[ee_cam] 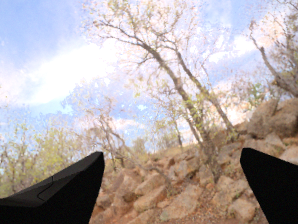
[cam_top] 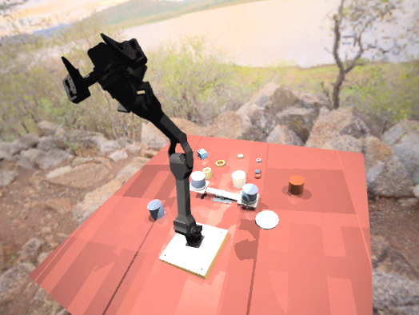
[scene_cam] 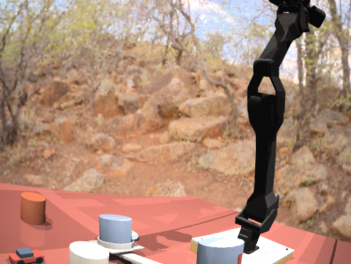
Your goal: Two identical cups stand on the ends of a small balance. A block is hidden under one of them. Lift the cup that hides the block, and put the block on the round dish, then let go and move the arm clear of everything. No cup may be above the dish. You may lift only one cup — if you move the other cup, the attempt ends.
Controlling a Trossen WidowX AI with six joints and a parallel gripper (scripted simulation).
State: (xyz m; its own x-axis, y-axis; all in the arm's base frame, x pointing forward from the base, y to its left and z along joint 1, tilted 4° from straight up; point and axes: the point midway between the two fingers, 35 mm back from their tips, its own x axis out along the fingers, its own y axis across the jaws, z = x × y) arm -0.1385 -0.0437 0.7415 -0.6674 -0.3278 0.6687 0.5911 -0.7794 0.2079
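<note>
My gripper tip is now 42 cm short of the green block, 16 cm to the left of it and 76 cm above it. Round my gripper tip: white round dish: 33 cm ahead, 26 cm to the right, 80 cm below; balance: 43 cm ahead, 3 cm to the right, 76 cm below; cream cylinder: 54 cm ahead, 10 cm to the right, 76 cm below.
</note>
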